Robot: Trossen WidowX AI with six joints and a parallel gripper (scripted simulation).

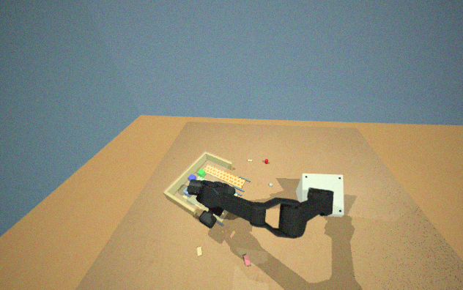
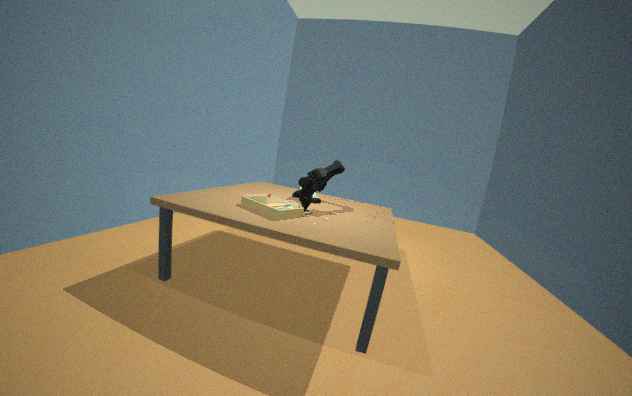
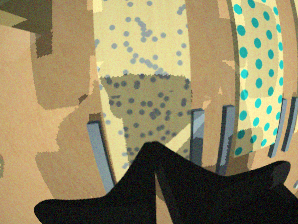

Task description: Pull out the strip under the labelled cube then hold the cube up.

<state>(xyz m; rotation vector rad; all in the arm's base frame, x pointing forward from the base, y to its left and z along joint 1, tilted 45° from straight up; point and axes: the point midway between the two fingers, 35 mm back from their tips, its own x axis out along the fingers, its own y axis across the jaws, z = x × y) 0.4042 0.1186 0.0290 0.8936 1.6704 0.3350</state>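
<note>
Now: gripper tip 18 cm short of the labelled cube, 8 cm to the left of it and 1 cm below it. Round my gripper tip: grey piece (23 cm behind, 18 cm to the right); then pink block (14 cm behind, 16 cm to the left); then beige block (5 cm ahead, 15 cm to the left).
</note>
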